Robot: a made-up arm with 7 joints.
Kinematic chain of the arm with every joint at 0, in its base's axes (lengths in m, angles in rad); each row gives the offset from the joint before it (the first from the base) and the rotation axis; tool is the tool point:
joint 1: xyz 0 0 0.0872 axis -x
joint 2: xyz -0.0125 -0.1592 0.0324 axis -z
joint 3: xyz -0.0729 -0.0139 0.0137 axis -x
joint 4: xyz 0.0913 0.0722 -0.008 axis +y
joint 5: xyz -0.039 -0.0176 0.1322 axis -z
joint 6: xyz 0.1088 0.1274 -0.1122 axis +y
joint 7: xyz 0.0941 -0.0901 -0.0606 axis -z
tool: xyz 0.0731 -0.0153 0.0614
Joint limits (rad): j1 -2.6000..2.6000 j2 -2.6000..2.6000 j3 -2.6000..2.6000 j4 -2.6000..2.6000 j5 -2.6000..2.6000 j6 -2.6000..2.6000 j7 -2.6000..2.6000
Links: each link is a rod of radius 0.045 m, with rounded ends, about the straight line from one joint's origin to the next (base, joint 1, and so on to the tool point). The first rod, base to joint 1, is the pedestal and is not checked.
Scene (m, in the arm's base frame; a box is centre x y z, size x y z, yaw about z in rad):
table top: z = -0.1
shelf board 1: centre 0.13 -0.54 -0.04 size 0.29 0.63 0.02 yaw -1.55
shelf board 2: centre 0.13 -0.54 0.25 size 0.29 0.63 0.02 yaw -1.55
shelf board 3: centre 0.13 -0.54 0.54 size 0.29 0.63 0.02 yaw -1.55
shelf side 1: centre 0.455 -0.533 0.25 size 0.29 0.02 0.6 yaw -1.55
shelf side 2: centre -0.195 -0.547 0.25 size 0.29 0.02 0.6 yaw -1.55
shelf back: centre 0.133 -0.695 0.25 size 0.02 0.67 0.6 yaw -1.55
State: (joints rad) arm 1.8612 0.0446 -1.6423 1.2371 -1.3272 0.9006 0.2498
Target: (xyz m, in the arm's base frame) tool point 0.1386 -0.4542 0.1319
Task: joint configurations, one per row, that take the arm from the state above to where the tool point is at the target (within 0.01 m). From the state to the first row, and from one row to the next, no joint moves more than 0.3 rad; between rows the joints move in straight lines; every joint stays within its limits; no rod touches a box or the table.
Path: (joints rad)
1: 1.5839 -0.1650 -1.8338 1.4259 -1.5818 1.0340 0.1495
2: 1.3066 -0.3746 -2.0254 1.6148 -1.8363 1.1675 0.0492
3: 1.0293 -0.5842 -2.2169 1.8036 -2.0909 1.3009 -0.0511
4: 0.7521 -0.7938 -2.4085 1.9924 -2.3454 1.4343 -0.1514
5: 0.4748 -1.0034 -2.6000 2.1813 -2.6000 1.5677 -0.2516
6: 0.3834 -0.8785 -2.6000 2.0649 -2.4989 1.3019 -0.2024
7: 0.2921 -0.7535 -2.6000 1.9485 -2.3979 1.0360 -0.1532
8: 0.2008 -0.6286 -2.6000 1.8321 -2.2968 0.7701 -0.1040
9: 0.1095 -0.5036 -2.6000 1.7157 -2.1958 0.5042 -0.0548

